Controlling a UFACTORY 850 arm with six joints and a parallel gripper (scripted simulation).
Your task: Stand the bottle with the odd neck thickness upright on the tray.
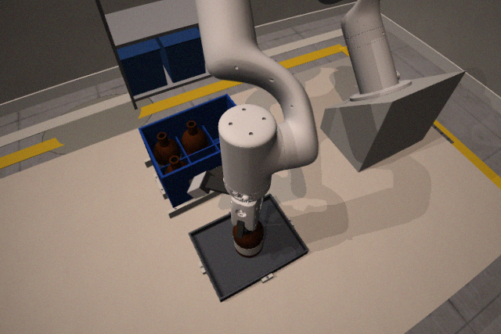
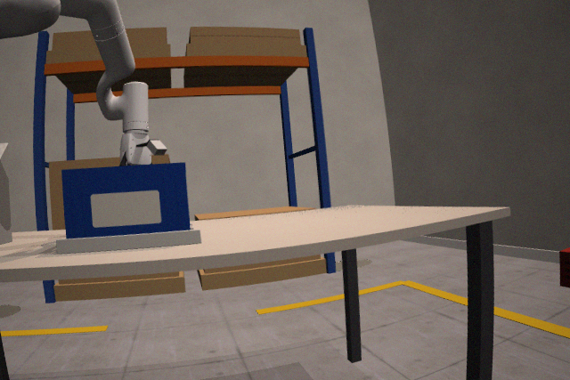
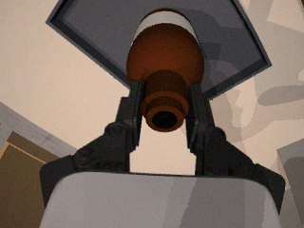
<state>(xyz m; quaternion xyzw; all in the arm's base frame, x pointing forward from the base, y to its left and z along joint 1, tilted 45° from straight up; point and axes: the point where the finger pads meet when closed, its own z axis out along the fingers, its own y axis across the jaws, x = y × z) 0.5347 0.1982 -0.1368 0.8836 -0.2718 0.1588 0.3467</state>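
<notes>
Now: the brown bottle 70 mm below my hand. Also, from my hand: dark grey tray (140 mm below); crate (30 mm ahead, 270 mm to the right, 70 mm below).
</notes>
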